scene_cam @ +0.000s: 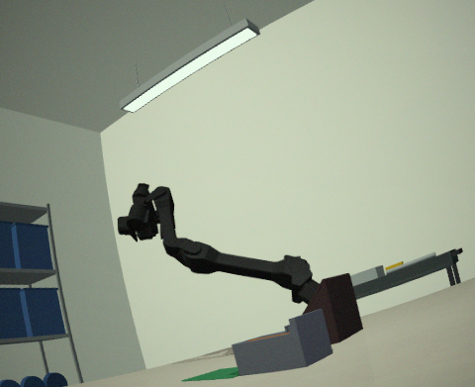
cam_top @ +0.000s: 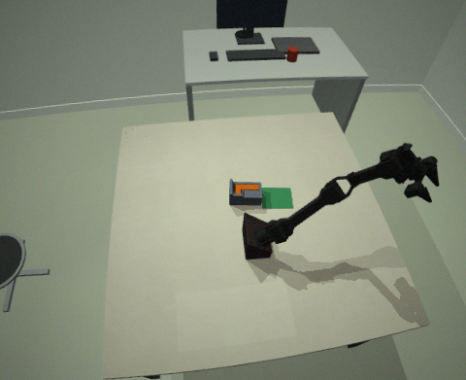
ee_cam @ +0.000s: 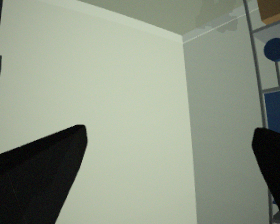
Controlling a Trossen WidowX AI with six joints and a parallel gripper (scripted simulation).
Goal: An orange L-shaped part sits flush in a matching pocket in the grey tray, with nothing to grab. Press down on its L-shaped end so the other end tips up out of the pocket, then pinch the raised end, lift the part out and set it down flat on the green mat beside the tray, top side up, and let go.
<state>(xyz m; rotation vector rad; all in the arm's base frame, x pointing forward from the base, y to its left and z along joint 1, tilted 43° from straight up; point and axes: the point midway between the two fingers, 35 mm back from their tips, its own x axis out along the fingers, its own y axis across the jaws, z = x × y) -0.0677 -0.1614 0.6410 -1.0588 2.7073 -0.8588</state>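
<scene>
The orange L-shaped part is 42 cm ahead of my gripper tip, 56 cm to the left of it and 38 cm below it. From my gripper tip the other things lie so: green mat: 38 cm ahead, 41 cm to the left, 45 cm below.
</scene>
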